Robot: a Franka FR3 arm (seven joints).
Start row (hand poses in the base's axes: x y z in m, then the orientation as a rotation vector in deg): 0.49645, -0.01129, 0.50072, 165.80, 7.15, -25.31
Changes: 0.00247, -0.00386, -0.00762, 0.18, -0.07, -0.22; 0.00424, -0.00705, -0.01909, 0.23, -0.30, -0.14; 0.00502, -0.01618, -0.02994, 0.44, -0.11, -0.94; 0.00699, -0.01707, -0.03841, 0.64, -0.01, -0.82; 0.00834, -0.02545, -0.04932, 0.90, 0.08, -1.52; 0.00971, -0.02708, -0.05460, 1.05, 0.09, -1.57; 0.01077, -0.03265, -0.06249, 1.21, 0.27, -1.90; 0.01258, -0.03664, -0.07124, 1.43, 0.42, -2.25; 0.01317, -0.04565, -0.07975, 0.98, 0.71, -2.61; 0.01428, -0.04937, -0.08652, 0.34, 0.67, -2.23; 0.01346, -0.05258, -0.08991, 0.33, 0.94, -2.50; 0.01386, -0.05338, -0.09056, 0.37, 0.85, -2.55; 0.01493, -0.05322, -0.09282, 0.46, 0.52, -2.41; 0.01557, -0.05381, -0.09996, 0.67, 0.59, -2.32; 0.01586, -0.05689, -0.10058, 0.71, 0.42, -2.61; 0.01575, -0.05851, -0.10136, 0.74, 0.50, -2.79; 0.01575, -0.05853, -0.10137, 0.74, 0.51, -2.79; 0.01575, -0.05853, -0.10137, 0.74, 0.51, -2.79; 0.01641, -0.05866, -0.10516, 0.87, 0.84, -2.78; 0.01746, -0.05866, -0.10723, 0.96, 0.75, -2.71; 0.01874, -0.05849, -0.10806, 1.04, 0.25, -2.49; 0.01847, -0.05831, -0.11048, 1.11, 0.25, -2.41
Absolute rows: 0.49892, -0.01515, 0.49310, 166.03, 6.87, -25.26; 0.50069, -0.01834, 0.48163, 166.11, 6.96, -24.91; 0.50147, -0.02747, 0.47078, 166.42, 5.89, -25.34; 0.50344, -0.02836, 0.46231, 166.58, 6.13, -25.48; 0.50479, -0.03674, 0.45140, 166.94, 5.19, -25.75; 0.50616, -0.03837, 0.44612, 167.10, 5.16, -25.78; 0.50722, -0.04394, 0.43823, 167.27, 4.74, -26.11; 0.50903, -0.04793, 0.42948, 167.52, 4.31, -26.41; 0.50962, -0.05694, 0.42097, 167.08, 3.72, -26.86; 0.51073, -0.06066, 0.41420, 166.40, 4.12, -26.69; 0.50991, -0.06387, 0.41081, 166.38, 3.76, -27.13; 0.51031, -0.06467, 0.41016, 166.44, 3.69, -27.01; 0.51138, -0.06451, 0.40790, 166.57, 3.86, -26.52; 0.51202, -0.06510, 0.40076, 166.75, 4.05, -26.62; 0.51231, -0.06818, 0.40014, 166.87, 3.61, -26.42; 0.51220, -0.06980, 0.39936, 166.91, 3.37, -26.57; 0.51220, -0.06982, 0.39935, 166.91, 3.37, -26.59; 0.51220, -0.06982, 0.39935, 166.91, 3.37, -26.59; 0.51286, -0.06995, 0.39556, 166.97, 3.47, -27.07; 0.51391, -0.06995, 0.39349, 167.07, 3.58, -26.94; 0.51519, -0.06978, 0.39266, 167.21, 3.84, -26.17; 0.51492, -0.06960, 0.39024, 167.26, 3.97, -26.16
